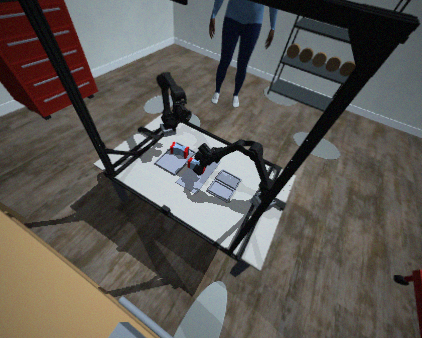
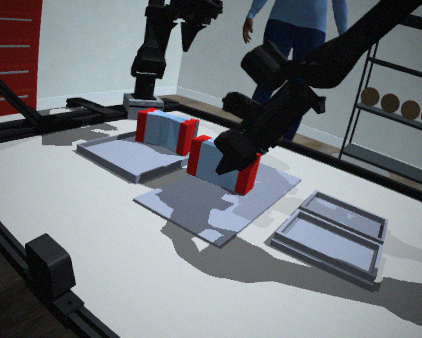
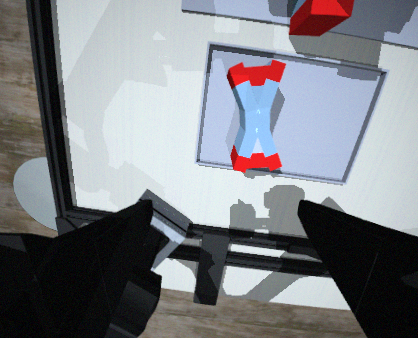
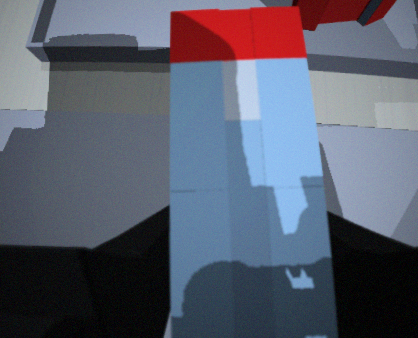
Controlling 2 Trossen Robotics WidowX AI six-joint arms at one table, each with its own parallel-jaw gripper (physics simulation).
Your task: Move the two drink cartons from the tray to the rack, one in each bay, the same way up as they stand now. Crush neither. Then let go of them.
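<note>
One red-and-blue carton stands in the tray and looks narrow-waisted from above. The other carton stands upright on a thin flat pad between tray and rack. My right gripper is shut on this second carton, a finger against each side; its far end is hidden. My left gripper is open and empty, high behind the tray. The two-bay rack holds no carton.
A black frame with upright posts surrounds the white table. A dark block sits on the front rail. A person stands behind the table, with a red drawer cabinet at the left and a grey shelf unit at the back right.
</note>
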